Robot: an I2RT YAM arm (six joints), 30 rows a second.
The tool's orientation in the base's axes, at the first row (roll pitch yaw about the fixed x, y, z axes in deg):
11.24, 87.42, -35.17
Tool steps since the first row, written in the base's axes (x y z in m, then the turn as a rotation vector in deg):
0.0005, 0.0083, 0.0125, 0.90, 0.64, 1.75
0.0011, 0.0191, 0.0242, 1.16, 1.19, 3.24
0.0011, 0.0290, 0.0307, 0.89, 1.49, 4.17
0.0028, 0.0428, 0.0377, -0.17, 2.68, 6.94
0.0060, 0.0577, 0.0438, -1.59, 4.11, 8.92
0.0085, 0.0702, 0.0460, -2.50, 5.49, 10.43
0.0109, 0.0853, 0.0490, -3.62, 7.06, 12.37
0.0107, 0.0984, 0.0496, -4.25, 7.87, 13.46
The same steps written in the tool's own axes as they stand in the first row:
-0.0127, 0.0062, -0.0051, -1.73, 1.11, 0.23
-0.0246, 0.0142, -0.0120, -3.22, 1.69, 0.08
-0.0314, 0.0211, -0.0189, -4.17, 1.71, -0.28
-0.0387, 0.0319, -0.0274, -7.01, 1.79, -1.75
-0.0450, 0.0445, -0.0357, -9.08, 1.76, -3.68
-0.0475, 0.0550, -0.0429, -10.65, 2.07, -5.23
-0.0508, 0.0671, -0.0521, -12.67, 2.36, -7.06
-0.0517, 0.0760, -0.0617, -13.81, 2.47, -8.03

